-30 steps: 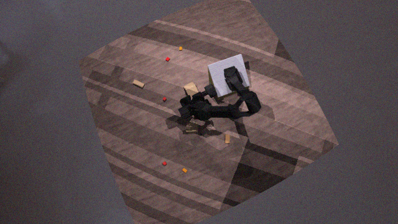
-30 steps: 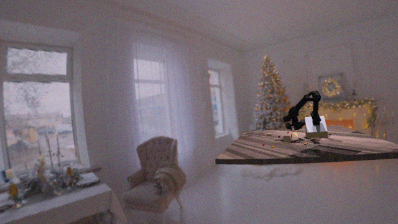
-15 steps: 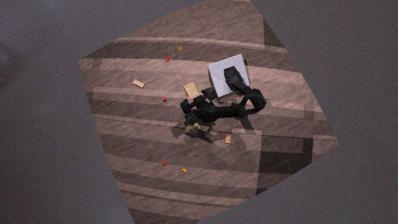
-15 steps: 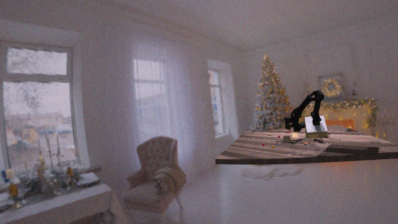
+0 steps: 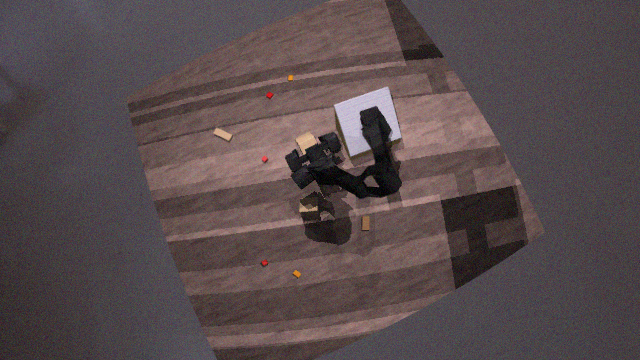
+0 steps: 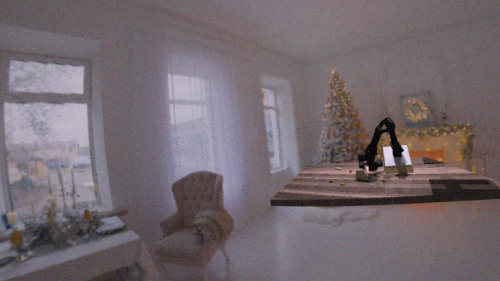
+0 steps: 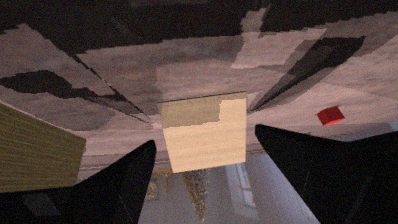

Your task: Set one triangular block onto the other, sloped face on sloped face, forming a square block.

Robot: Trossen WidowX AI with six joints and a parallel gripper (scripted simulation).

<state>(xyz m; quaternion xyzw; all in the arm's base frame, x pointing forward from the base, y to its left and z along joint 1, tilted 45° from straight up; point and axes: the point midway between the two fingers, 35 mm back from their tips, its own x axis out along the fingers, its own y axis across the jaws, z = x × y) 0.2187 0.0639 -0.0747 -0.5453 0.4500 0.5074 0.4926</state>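
Right now the triangular block is right at my gripper tip. Also, from my gripper tip: tan bar: 9 cm behind, 33 cm to the left, 1 cm below.
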